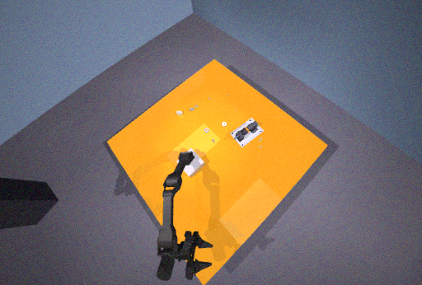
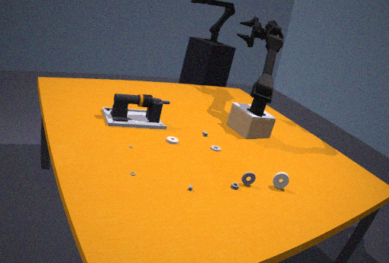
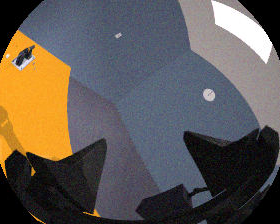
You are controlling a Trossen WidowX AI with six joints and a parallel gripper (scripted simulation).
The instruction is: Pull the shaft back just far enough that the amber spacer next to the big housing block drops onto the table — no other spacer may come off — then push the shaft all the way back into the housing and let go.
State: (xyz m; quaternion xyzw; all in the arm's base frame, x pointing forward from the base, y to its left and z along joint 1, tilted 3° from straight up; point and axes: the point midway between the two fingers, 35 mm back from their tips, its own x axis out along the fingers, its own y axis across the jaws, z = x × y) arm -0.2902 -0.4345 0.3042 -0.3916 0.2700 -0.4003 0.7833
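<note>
Right now the dark shaft is 69 cm ahead of my gripper tip, 32 cm below it and 24 cm to the left of it. Round my gripper tip: grey ring 56 cm ahead, 51 cm to the left, 40 cm below; amber spacer 72 cm ahead, 32 cm below, 23 cm to the left; white ring 68 cm ahead, 42 cm to the left, 40 cm below.
</note>
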